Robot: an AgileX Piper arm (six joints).
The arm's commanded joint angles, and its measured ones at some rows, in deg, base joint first. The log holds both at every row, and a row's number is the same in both.
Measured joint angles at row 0:
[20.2, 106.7, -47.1, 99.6, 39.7, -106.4]
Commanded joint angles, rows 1 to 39:
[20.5, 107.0, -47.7, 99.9, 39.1, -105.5]
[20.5, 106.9, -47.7, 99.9, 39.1, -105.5]
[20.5, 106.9, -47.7, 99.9, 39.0, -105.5]
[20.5, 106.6, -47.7, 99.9, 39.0, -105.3]
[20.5, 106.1, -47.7, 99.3, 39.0, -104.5]
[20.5, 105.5, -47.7, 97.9, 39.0, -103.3]
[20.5, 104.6, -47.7, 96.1, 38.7, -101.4]
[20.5, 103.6, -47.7, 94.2, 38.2, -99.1]
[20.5, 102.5, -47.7, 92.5, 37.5, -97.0]
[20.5, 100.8, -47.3, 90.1, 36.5, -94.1]
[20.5, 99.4, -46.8, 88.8, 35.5, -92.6]
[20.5, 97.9, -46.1, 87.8, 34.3, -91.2]
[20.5, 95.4, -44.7, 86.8, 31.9, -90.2]
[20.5, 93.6, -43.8, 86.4, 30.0, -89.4]
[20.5, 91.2, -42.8, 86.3, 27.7, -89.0]
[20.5, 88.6, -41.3, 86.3, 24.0, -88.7]
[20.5, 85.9, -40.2, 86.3, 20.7, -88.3]
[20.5, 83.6, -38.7, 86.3, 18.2, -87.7]
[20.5, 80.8, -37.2, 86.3, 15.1, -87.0]
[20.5, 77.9, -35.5, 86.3, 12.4, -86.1]
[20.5, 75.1, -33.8, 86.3, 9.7, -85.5]
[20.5, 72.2, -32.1, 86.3, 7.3, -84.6]
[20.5, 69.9, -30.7, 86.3, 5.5, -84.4]
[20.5, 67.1, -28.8, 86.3, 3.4, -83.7]
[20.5, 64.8, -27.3, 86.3, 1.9, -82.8]
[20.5, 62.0, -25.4, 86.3, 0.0, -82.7]
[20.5, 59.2, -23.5, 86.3, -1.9, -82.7]
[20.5, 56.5, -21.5, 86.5, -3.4, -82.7]
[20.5, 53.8, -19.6, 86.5, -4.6, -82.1]
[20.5, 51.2, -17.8, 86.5, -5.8, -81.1]
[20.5, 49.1, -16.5, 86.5, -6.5, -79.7]
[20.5, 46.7, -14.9, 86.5, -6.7, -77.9]
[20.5, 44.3, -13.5, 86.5, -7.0, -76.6]
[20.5, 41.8, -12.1, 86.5, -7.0, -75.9]
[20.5, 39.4, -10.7, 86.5, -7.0, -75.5]
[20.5, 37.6, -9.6, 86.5, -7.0, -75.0]
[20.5, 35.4, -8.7, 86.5, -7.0, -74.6]
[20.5, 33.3, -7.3, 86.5, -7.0, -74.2]
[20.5, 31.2, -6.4, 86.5, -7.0, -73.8]
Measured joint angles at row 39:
[20.5, 37.9, -10.2, 86.6, -6.6, -76.0]
